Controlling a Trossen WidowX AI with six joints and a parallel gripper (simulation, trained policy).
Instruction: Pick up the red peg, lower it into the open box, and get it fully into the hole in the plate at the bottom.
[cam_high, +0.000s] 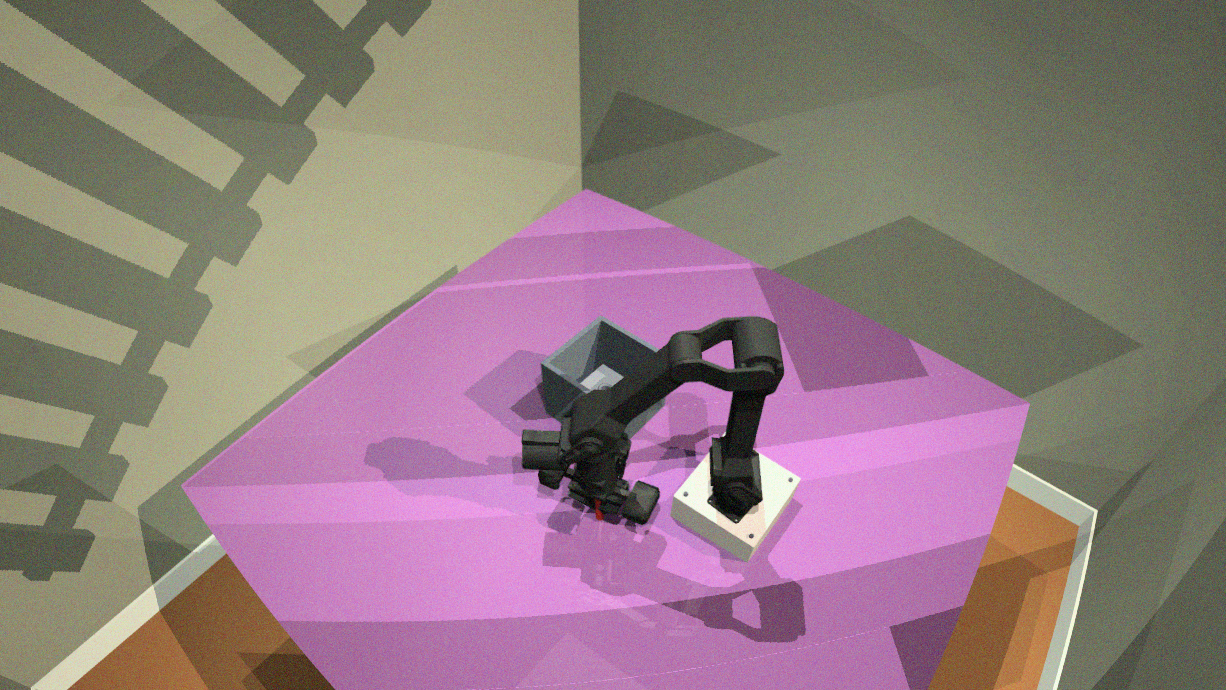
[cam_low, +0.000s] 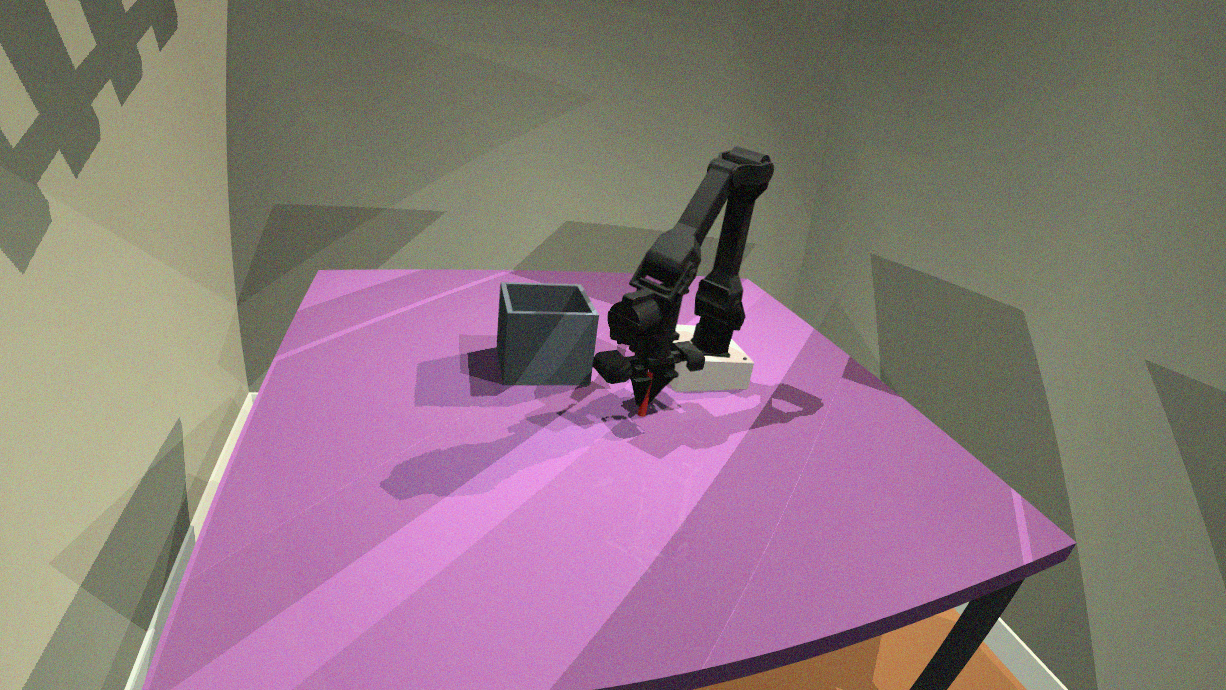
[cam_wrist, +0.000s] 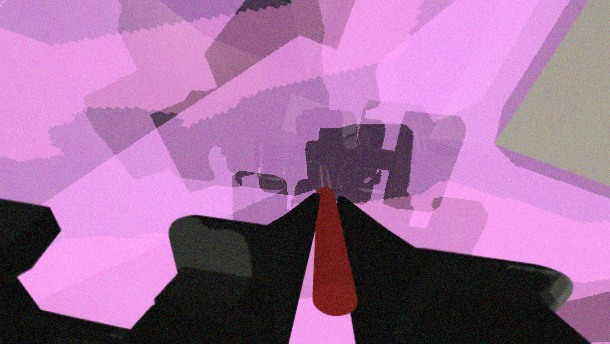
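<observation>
My gripper tip is 18 cm to the left of the pale plate, 15 cm short of it and 3 cm below it. The rest, counted from my gripper tip: red peg (2 cm above, 1 cm to the left).
</observation>
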